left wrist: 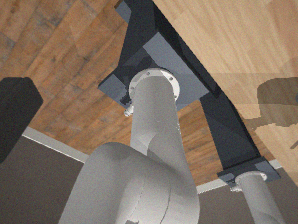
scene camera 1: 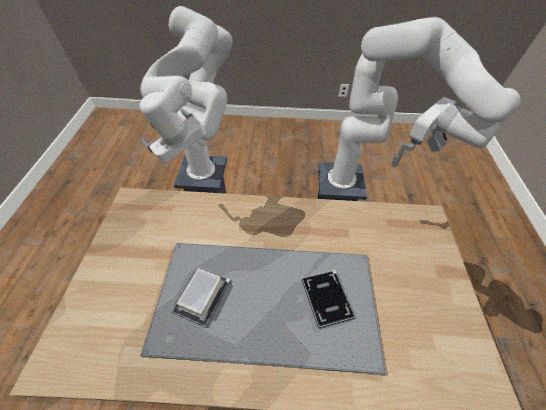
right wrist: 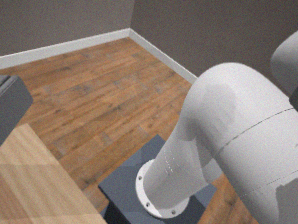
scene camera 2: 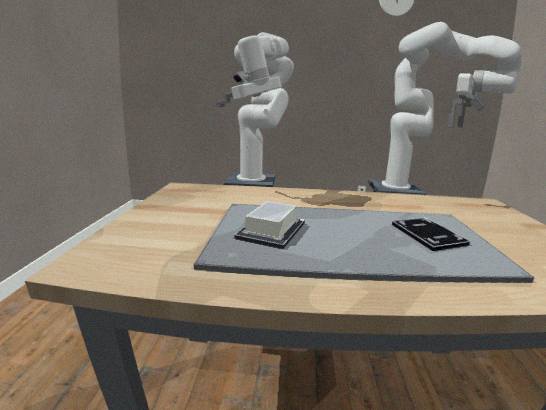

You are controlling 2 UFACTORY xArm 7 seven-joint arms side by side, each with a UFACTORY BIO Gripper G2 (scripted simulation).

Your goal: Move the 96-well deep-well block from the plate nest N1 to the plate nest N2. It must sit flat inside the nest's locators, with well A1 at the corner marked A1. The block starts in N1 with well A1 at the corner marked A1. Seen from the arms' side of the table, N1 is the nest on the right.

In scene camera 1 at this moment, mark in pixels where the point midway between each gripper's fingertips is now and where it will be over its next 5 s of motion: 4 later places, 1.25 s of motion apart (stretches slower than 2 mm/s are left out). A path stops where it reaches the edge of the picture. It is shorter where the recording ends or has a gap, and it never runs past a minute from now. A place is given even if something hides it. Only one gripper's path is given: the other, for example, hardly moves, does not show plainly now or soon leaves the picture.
My right gripper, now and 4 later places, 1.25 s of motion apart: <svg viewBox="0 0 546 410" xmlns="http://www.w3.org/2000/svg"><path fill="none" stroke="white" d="M163 124L149 145L153 177L186 207L240 226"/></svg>
